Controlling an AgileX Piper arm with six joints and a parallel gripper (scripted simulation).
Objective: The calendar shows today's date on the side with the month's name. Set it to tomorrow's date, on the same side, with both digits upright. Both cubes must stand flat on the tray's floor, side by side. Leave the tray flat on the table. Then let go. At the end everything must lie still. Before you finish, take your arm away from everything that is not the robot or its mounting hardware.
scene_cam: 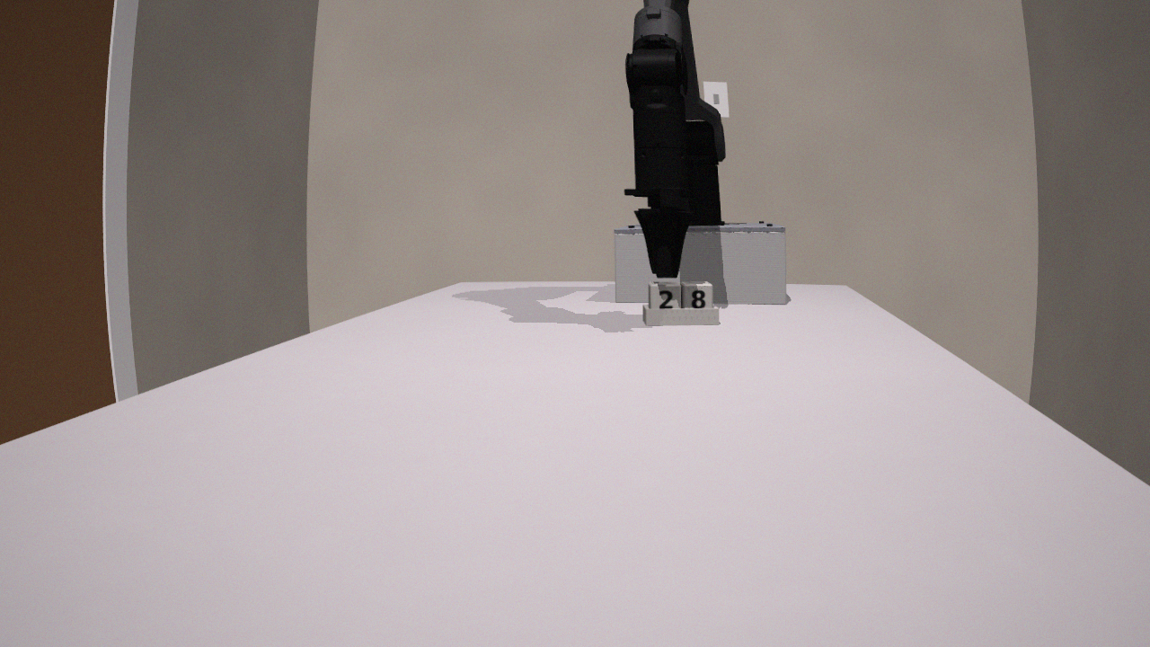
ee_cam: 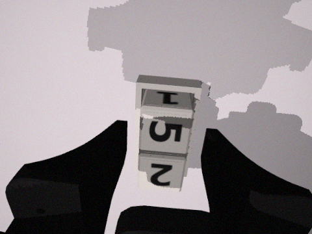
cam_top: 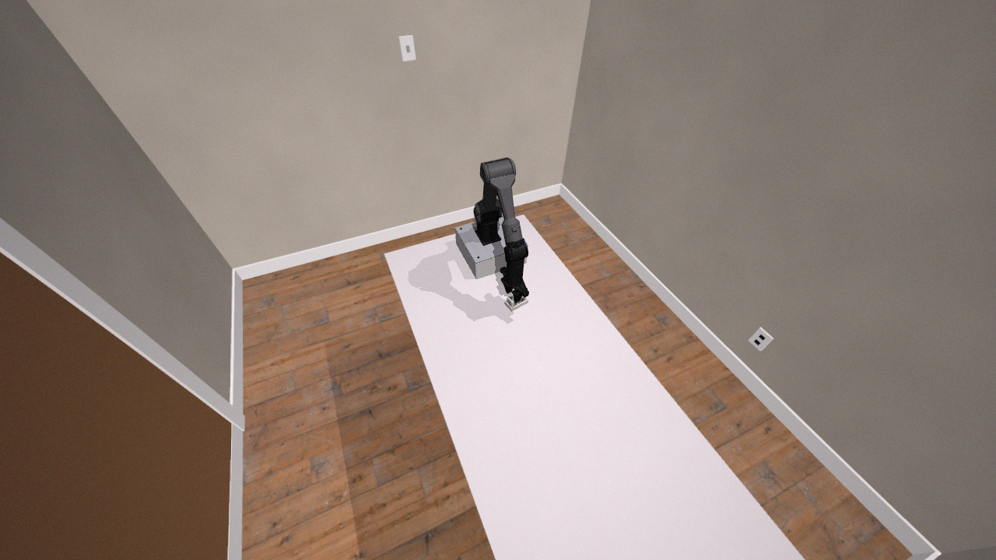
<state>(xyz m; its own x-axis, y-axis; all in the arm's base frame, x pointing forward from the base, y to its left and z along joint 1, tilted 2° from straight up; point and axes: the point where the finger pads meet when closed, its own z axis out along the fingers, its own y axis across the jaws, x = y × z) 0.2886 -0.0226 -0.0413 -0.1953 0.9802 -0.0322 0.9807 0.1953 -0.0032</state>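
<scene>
Now: the grey calendar tray 50 mm below my hand and 20 mm to the left of it.
</scene>
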